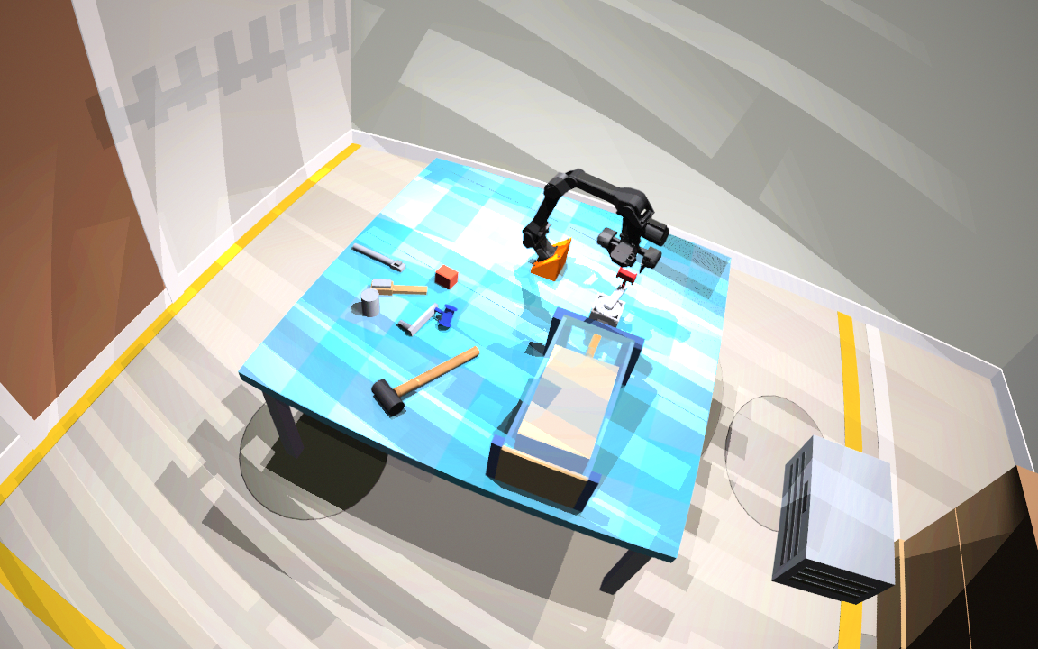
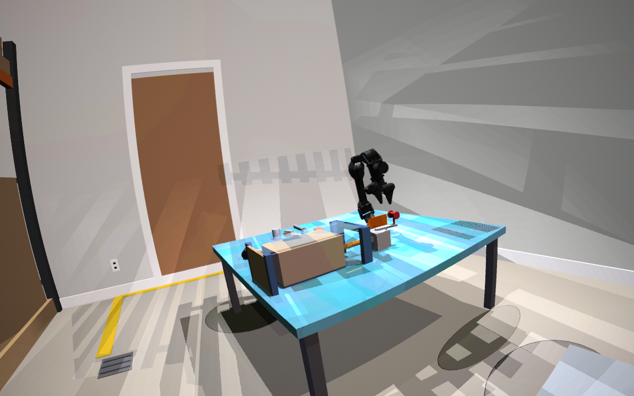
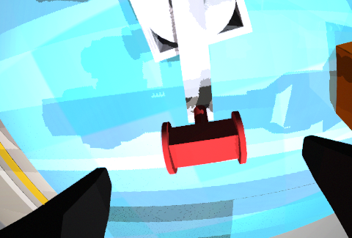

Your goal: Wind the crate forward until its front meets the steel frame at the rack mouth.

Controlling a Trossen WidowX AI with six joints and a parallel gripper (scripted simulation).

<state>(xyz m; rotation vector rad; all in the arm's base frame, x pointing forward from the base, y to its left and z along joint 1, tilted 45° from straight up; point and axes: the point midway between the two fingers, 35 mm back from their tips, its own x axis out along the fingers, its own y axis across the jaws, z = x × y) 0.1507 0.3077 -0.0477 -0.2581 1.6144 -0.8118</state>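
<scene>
Now: gripper tip 8 cm above the red knob, 4 cm past it and 1 cm to the right of it. Round my gripper tip: clear-panelled cubby: 46 cm ahead, 10 cm below, 3 cm to the right; then grey winch: 18 cm below, 4 cm ahead, 2 cm to the right; then winch handle: 11 cm below.
</scene>
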